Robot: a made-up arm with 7 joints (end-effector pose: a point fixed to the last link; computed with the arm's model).
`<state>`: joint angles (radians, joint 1 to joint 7).
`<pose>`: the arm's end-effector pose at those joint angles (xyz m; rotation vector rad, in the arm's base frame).
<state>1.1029 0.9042 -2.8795 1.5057 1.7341 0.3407 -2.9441</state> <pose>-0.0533 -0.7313 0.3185 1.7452 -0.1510 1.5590</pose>
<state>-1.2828 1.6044 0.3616 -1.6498 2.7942 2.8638 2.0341</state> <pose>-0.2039 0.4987 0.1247 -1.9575 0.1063 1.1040</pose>
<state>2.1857 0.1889 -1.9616 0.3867 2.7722 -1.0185 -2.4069</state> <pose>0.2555 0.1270 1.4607 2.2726 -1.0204 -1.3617</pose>
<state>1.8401 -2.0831 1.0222 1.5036 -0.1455 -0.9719 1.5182</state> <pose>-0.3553 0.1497 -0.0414 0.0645 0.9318 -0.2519</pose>
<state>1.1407 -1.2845 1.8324 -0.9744 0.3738 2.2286 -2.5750</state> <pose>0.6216 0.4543 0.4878 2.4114 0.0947 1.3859</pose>
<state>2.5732 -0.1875 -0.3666 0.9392 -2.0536 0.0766 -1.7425</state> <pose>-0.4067 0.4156 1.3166 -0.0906 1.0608 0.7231</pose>
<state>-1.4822 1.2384 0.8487 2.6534 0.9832 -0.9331 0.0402</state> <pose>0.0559 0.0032 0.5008 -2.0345 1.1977 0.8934</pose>
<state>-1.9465 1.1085 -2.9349 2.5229 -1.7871 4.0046 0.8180</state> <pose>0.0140 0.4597 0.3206 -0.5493 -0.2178 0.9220</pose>
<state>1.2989 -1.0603 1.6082 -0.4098 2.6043 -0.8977 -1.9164</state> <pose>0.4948 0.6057 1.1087 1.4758 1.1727 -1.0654</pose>
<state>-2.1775 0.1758 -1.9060 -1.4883 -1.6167 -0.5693 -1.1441</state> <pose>0.2885 -0.2913 0.9006 -1.8144 -0.7440 -1.0434</pose>
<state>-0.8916 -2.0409 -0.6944 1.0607 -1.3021 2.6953 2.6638</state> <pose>0.2485 -0.5743 -0.0907 -1.5609 2.0975 -0.0166</pose>
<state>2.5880 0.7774 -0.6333 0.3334 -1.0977 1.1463 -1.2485</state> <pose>0.5833 -0.3314 1.2556 1.0490 0.5274 2.7095</pose>
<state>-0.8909 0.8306 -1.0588 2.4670 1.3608 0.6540 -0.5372</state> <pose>-0.2403 -0.2629 0.5803 -0.6501 1.5200 -1.8309</pose>
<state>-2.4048 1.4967 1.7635 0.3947 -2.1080 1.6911 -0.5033</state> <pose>0.6947 0.6300 0.3036 -0.9253 1.4322 -0.3937</pose>
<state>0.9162 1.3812 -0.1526 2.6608 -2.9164 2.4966 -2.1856</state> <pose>-0.1520 -0.0690 0.6767 -2.1508 0.2053 -0.3150</pose>
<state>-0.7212 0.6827 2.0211 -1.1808 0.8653 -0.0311 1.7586</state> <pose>-0.5806 -0.1458 1.2207 -1.0495 -1.2388 0.1006</pose>
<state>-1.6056 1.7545 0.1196 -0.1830 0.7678 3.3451 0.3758</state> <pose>-0.0822 0.8124 0.3638 1.0984 -1.7859 -0.0871</pose>
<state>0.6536 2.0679 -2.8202 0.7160 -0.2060 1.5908 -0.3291</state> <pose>-0.5198 -0.5354 -0.1417 1.2992 -2.4325 0.3864</pose>
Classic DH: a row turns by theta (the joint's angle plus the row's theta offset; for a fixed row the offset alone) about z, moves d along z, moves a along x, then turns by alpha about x. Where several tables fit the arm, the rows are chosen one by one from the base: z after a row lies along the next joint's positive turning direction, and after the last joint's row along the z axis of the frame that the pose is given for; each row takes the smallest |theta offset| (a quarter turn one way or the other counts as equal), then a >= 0, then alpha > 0; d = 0 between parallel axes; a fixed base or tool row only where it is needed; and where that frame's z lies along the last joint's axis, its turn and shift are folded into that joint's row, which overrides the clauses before.
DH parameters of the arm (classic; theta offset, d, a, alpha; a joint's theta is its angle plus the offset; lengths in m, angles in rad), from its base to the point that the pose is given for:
joint 1: 0 0.476 0 1.5708
joint 2: 0 0.087 0 -1.5708
joint 3: 0 0.503 0.02 -1.5708
joint 4: 0 0.053 -0.018 1.5708
joint 5: 0 0.428 0 1.5708
joint 6: 1.5708 0.12 0.122 1.5708
joint 7: 0 0.017 0 0

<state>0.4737 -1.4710 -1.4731 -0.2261 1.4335 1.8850 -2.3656</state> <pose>0.8540 0.3185 0.6491 -0.0103 1.2307 1.2598</pose>
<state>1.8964 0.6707 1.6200 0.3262 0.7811 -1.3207 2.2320</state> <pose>-0.0147 -0.6342 1.1164 -1.5226 -2.3315 -0.6164</pose>
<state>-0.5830 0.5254 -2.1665 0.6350 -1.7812 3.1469 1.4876</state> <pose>-0.4492 0.0344 1.2042 1.2954 -0.4770 0.9373</pose>
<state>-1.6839 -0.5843 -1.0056 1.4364 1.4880 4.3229 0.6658</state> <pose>-0.4000 -0.4847 0.6583 -0.6841 0.9818 0.3186</pose>
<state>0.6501 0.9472 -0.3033 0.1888 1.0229 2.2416 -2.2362</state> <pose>-0.3837 -0.5650 1.0427 -0.1914 -1.6879 2.0232</pose>
